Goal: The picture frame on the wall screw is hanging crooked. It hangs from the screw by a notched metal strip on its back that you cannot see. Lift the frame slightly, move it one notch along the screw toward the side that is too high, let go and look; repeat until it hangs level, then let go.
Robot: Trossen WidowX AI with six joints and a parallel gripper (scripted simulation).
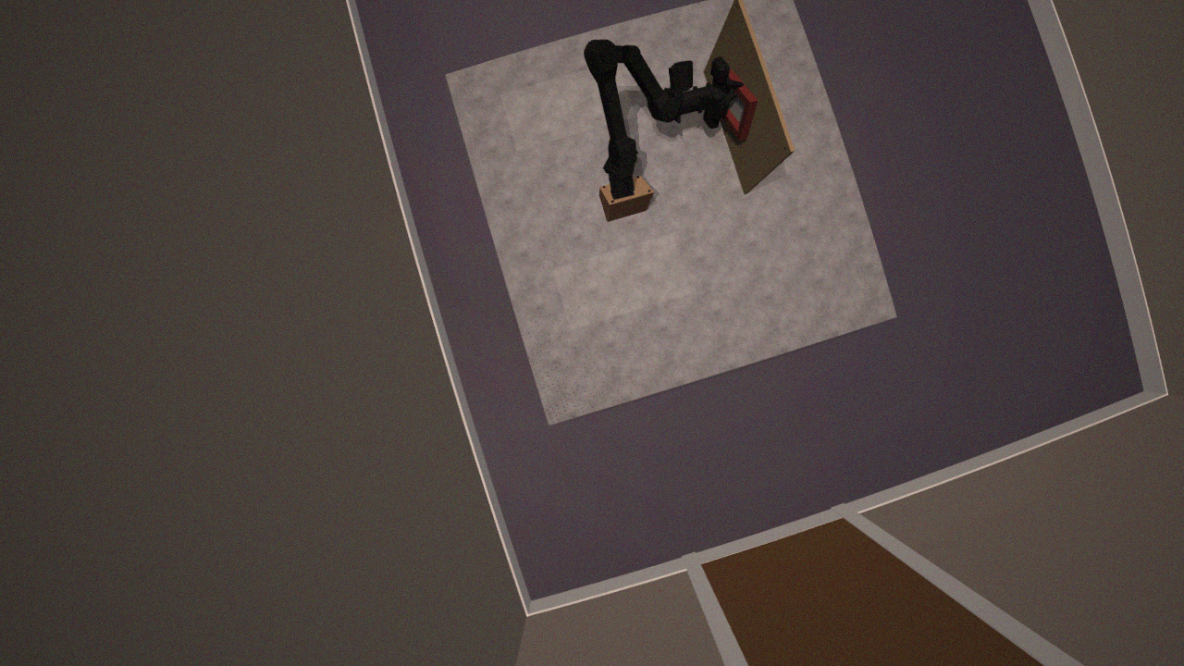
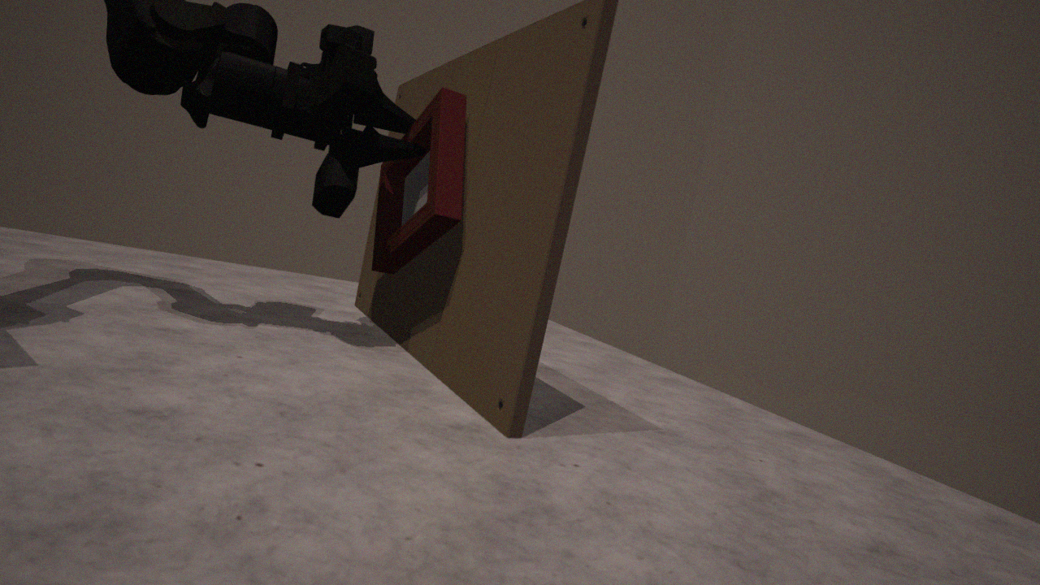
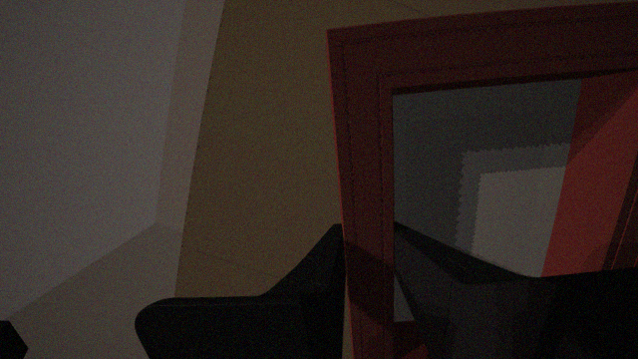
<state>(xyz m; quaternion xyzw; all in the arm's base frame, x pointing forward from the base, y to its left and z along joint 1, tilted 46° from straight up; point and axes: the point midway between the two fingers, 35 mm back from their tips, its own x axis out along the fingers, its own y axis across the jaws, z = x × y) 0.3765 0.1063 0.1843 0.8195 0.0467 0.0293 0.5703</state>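
Right now my gripper tip is 50 mm above the red picture frame and 20 mm to the left of it. The rest, counted from my gripper tip: tan wall board 60 mm below, 20 mm to the right, 20 mm ahead.
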